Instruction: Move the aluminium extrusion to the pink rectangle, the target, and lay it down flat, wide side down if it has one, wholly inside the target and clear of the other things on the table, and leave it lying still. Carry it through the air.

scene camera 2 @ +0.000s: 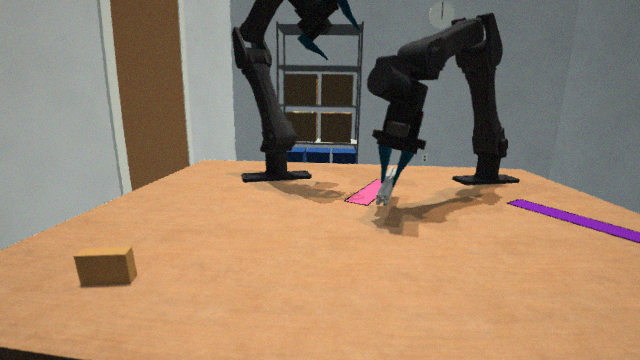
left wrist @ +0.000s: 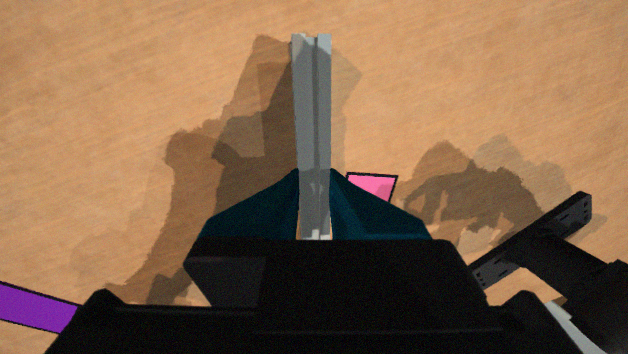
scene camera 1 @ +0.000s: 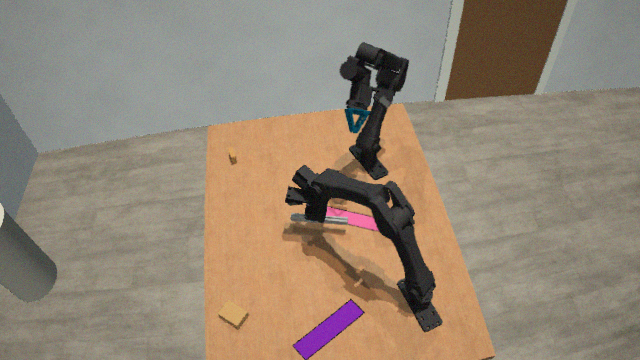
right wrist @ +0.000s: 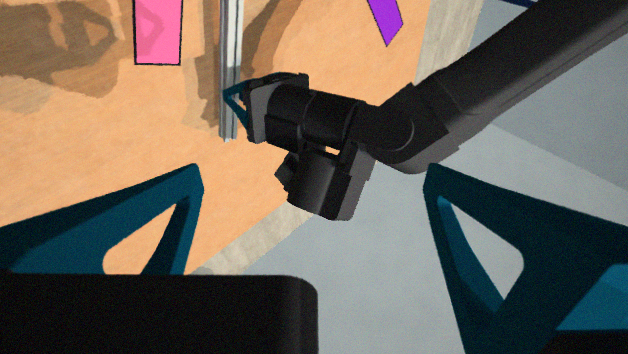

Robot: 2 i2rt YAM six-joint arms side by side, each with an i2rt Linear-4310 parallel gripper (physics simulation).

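Where they show: left gripper, between the fingertips: (scene camera 2: pixel 387 184) (left wrist: pixel 314 176) (scene camera 1: pixel 313 217) (right wrist: pixel 230 93); right gripper, between the fingertips: (scene camera 2: pixel 343 44) (scene camera 1: pixel 353 132) (right wrist: pixel 313 176); left arm's base, origin of its link: (scene camera 2: pixel 485 180) (scene camera 1: pixel 419 303); right arm's base, origin of its link: (scene camera 2: pixel 276 177) (left wrist: pixel 525 242) (scene camera 1: pixel 368 161).
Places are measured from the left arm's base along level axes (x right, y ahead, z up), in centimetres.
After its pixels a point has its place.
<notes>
The aluminium extrusion (scene camera 1: pixel 337 220) {x 36.7, y 13.2, z 7.0 cm} (scene camera 2: pixel 385 194) {x 45.1, y 26.7, z 6.0 cm} (left wrist: pixel 312 110) {x 44.0, y 23.7, z 5.6 cm} (right wrist: pixel 230 45) {x 38.8, y 14.0, z 7.0 cm} is a grey grooved bar, held roughly level a little above the table, its shadow apart from it. The pink rectangle (scene camera 1: pixel 362 220) {x 37.4, y 3.0, z 0.1 cm} (scene camera 2: pixel 364 194) {x 42.2, y 8.2, z 0.1 cm} (left wrist: pixel 372 184) {x 45.8, y 13.1, z 0.1 cm} (right wrist: pixel 158 50) {x 45.2, y 12.7, z 0.1 cm} lies beside it, to the bar's left in the right wrist view; in scene camera 1 the bar's right end overlaps its left end. My left gripper (scene camera 2: pixel 389 182) {x 41.9, y 20.2, z 5.8 cm} (left wrist: pixel 314 176) {x 41.9, y 20.2, z 5.8 cm} is shut on the extrusion; its fingertips are hidden in scene camera 1. My right gripper (scene camera 1: pixel 354 129) {x 47.5, y 3.1, z 35.1 cm} (scene camera 2: pixel 343 44) {x 47.5, y 3.1, z 35.1 cm} is open and empty, high up.
A purple rectangle (scene camera 1: pixel 328 329) {x 3.9, y 30.6, z 0.1 cm} (scene camera 2: pixel 575 218) {x 3.4, y 31.1, z 0.1 cm} (left wrist: pixel 35 307) {x 7.2, y 22.5, z 0.1 cm} (right wrist: pixel 387 20) {x 2.4, y 36.5, z 0.1 cm} lies on the table (scene camera 1: pixel 260 270) {x 32.4, y 43.5, z 0.0 cm}. A tan block (scene camera 1: pixel 233 314) {x 18.7, y 56.9, z 3.0 cm} stands at the lower left in scene camera 1. A smaller tan block (scene camera 1: pixel 232 156) {x 83.7, y 38.6, z 4.0 cm} (scene camera 2: pixel 105 269) {x 85.8, y 39.3, z 2.1 cm} stands at the upper left there.
</notes>
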